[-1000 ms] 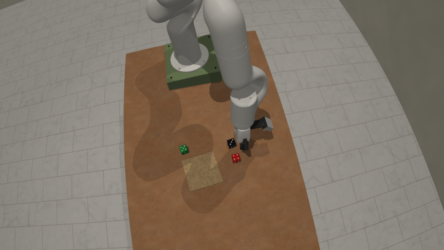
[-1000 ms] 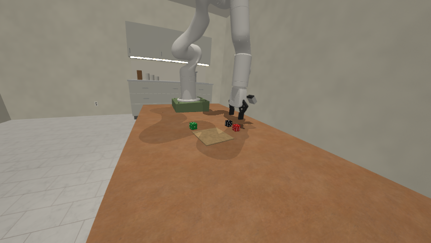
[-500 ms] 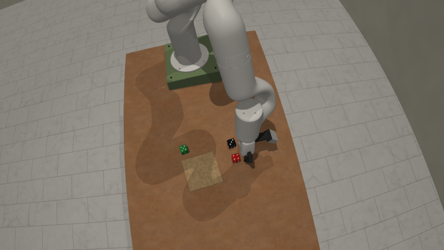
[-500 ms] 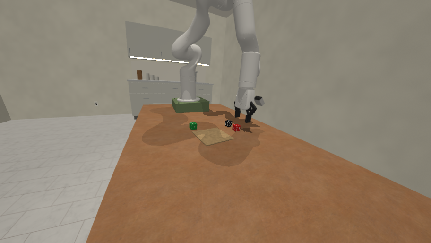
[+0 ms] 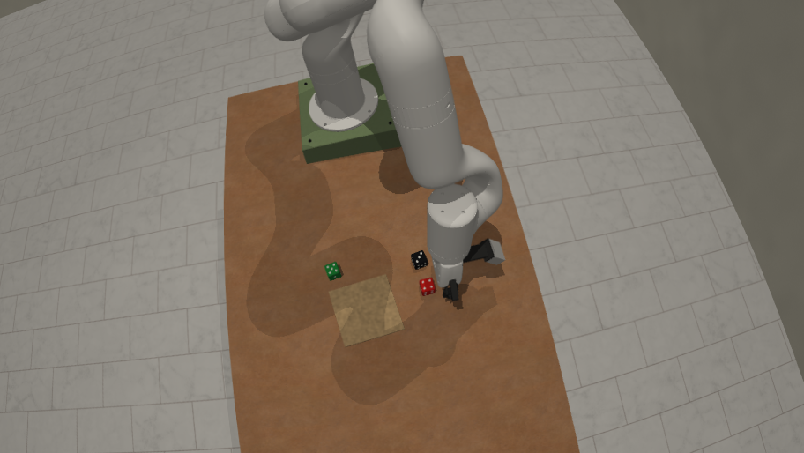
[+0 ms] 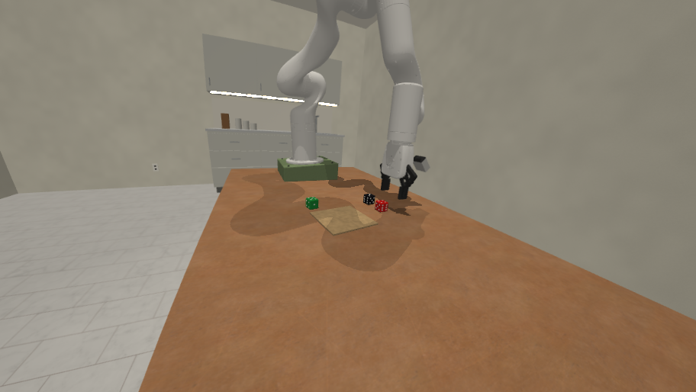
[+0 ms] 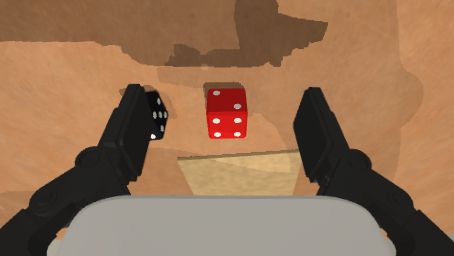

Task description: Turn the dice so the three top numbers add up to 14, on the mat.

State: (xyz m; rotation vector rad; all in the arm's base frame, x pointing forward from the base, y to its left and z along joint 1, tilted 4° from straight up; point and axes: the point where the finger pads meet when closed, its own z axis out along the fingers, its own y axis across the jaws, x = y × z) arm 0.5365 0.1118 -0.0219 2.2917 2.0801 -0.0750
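Right now the black die is 70 mm behind my hand, 40 mm to the right of it and 40 mm below it. Round my hand: green die 100 mm behind, 240 mm to the right, 40 mm below; then tan square mat 10 mm ahead, 190 mm to the right, 60 mm below; then red die 40 mm to the right, 40 mm below.
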